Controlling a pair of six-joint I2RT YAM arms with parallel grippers.
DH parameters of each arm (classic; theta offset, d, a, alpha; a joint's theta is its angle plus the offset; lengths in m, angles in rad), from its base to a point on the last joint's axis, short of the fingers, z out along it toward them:
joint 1: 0 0.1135 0.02 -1.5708
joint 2: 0 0 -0.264 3.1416
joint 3: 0.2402 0 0.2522 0
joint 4: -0.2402 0 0.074 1.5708
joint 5: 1.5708 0 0 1.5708
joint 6: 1.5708 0.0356 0 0
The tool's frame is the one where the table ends.
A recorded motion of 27 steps. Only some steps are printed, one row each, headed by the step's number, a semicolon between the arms.
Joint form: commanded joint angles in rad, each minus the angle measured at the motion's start. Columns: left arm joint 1, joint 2, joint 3, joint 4, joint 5, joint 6; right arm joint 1, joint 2, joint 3, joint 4, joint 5, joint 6.
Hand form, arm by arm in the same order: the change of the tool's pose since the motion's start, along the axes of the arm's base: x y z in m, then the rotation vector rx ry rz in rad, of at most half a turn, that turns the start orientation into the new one. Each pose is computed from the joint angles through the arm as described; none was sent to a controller.
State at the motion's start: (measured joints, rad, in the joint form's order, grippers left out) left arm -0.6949 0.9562 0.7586 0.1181 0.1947 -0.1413; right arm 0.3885 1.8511 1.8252 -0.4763 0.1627 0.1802
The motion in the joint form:
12: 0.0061 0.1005 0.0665 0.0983 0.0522 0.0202; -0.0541 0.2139 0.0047 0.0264 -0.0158 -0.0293
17: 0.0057 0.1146 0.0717 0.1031 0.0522 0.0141; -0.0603 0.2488 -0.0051 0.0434 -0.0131 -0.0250
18: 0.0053 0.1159 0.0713 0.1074 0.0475 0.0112; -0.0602 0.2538 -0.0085 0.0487 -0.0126 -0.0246
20: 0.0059 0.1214 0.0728 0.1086 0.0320 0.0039; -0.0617 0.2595 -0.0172 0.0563 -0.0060 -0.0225
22: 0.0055 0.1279 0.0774 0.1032 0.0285 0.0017; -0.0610 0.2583 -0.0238 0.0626 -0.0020 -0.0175
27: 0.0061 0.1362 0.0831 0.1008 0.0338 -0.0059; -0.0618 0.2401 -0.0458 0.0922 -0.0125 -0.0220
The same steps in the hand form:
12: 0.0172 -0.0147 0.0126 -0.0306 -0.0639 -0.0470; 0.0521 -0.0062 -0.0902 -0.0804 0.1698 -0.0246
17: 0.0196 -0.0168 0.0117 -0.0318 -0.0558 -0.0471; 0.0587 -0.0072 -0.1083 -0.0872 0.1963 -0.0352
18: 0.0199 -0.0170 0.0117 -0.0350 -0.0557 -0.0427; 0.0594 -0.0070 -0.1113 -0.0882 0.1991 -0.0357
20: 0.0214 -0.0174 0.0111 -0.0371 -0.0482 -0.0263; 0.0603 -0.0077 -0.1163 -0.0922 0.2046 -0.0437
22: 0.0226 -0.0183 0.0107 -0.0337 -0.0409 -0.0231; 0.0599 -0.0076 -0.1174 -0.0901 0.2037 -0.0492
27: 0.0241 -0.0195 0.0105 -0.0355 -0.0309 -0.0273; 0.0577 -0.0084 -0.1138 -0.0792 0.1808 -0.0390

